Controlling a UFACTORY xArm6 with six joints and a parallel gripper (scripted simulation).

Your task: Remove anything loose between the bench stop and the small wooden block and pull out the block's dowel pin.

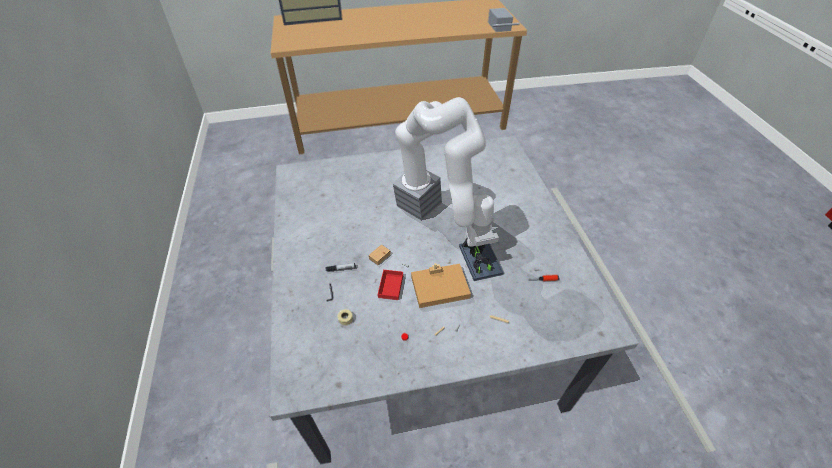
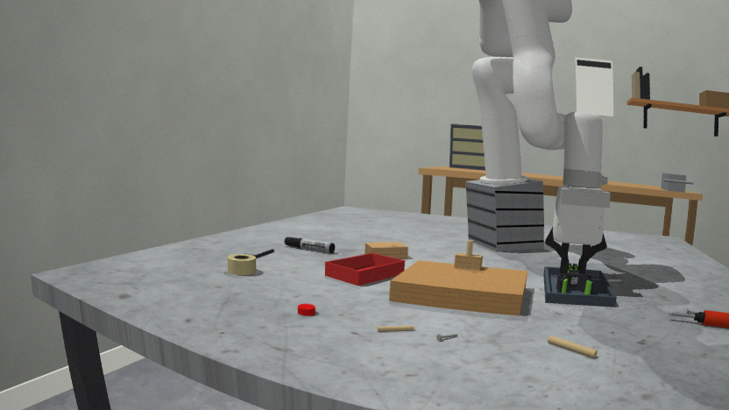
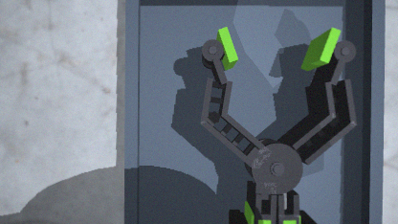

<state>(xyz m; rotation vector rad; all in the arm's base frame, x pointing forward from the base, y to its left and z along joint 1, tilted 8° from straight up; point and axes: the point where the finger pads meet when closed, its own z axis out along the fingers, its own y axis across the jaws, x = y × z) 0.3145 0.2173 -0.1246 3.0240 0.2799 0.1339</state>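
My hand is 3 cm short of the dark tray, 2 cm above it and 1 cm to the right of it. The rest, counted from my hand: bench board: 17 cm to the right, 15 cm ahead; then dowel pin: 18 cm to the right, 10 cm ahead, 3 cm above; then wooden block: 18 cm to the right, 10 cm ahead, 1 cm above.
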